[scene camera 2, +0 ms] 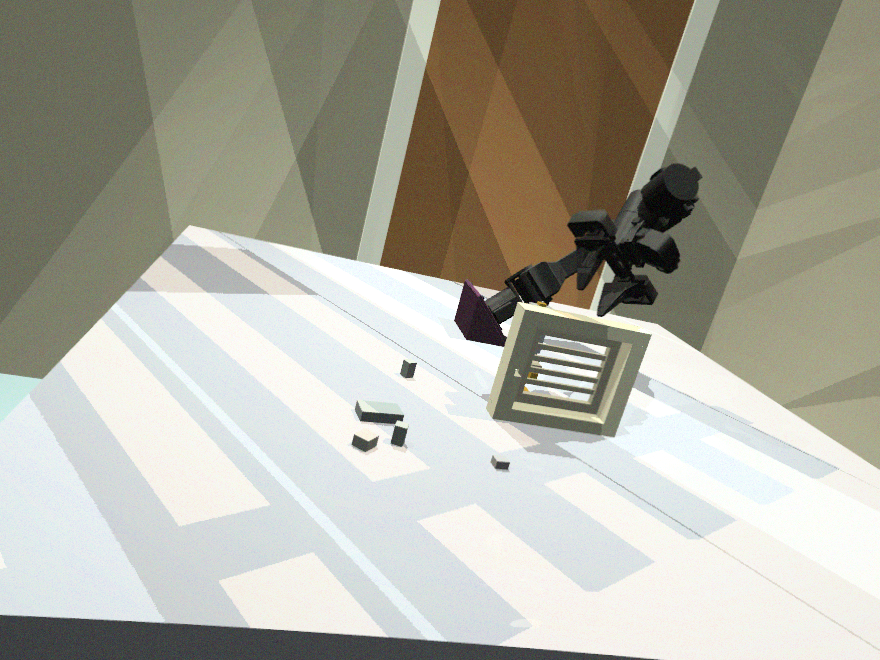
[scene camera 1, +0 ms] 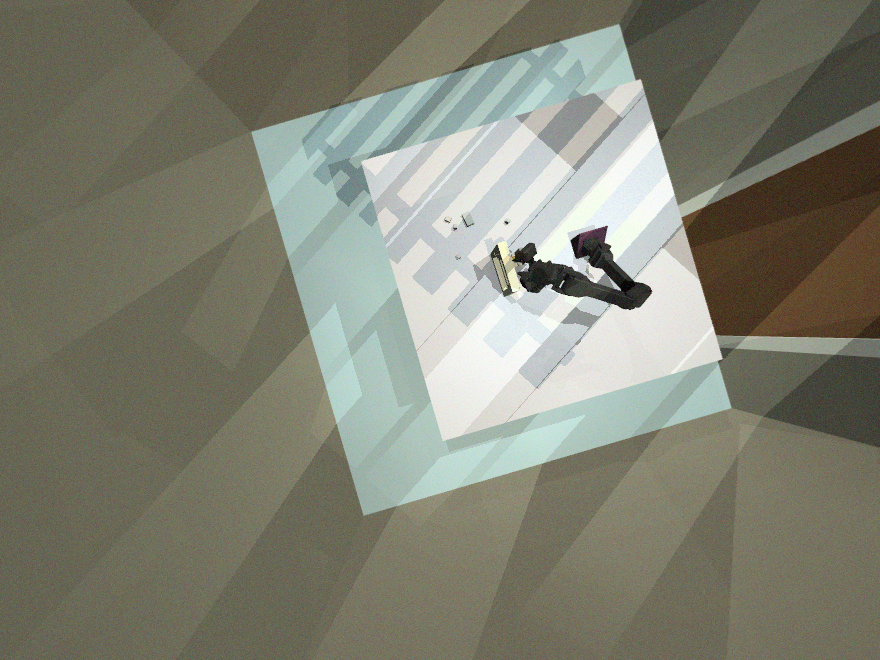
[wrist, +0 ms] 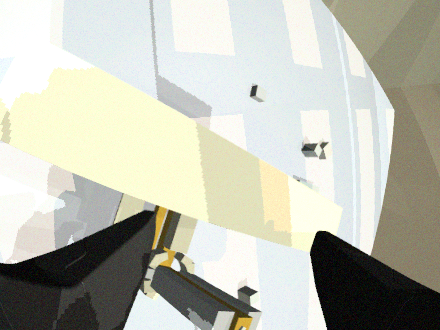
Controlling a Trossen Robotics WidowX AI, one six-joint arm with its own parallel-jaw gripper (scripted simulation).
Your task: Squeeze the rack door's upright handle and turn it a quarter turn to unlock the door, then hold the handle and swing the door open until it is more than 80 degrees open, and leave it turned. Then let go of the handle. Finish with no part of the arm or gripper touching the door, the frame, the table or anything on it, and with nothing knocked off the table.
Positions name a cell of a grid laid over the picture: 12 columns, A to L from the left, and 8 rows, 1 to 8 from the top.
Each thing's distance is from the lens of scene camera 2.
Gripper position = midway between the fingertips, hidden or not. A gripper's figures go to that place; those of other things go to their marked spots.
gripper (scene camera 2: I4): 101 cm
beige rack (scene camera 2: H4): 94 cm
